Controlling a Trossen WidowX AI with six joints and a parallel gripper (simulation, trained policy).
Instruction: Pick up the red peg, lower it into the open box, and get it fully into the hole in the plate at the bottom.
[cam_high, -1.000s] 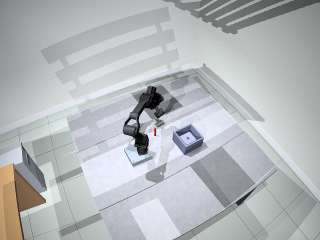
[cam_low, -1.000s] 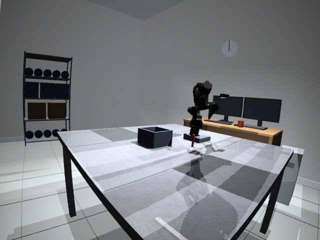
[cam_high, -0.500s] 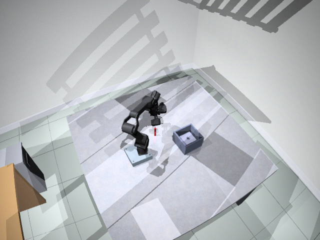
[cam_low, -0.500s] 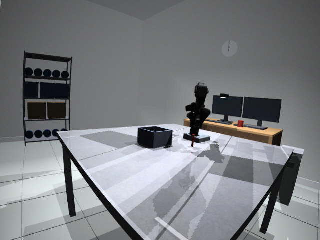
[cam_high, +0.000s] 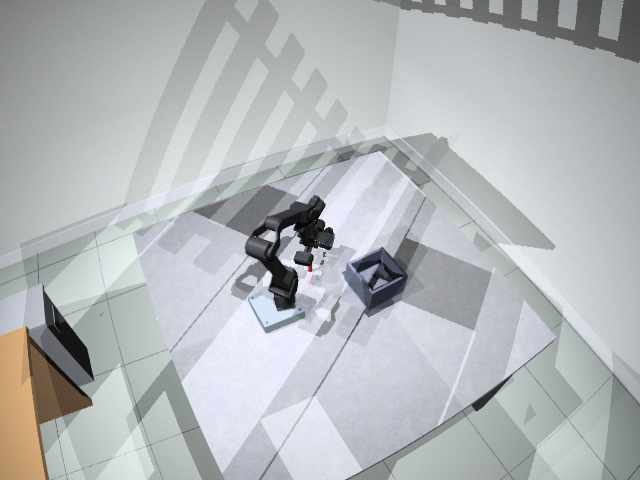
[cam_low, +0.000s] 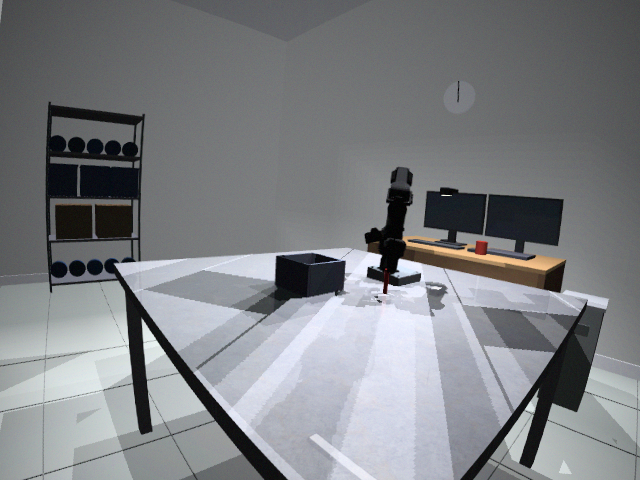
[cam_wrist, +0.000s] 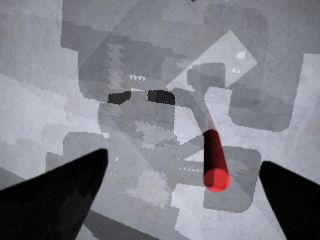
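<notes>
My gripper tip is now 30 mm above the red peg, 10 mm to the left of it and 10 mm past it. Also, from my gripper tip: box 190 mm ahead, 150 mm to the right, 50 mm below; plate 190 mm ahead, 150 mm to the right, 30 mm below.
</notes>
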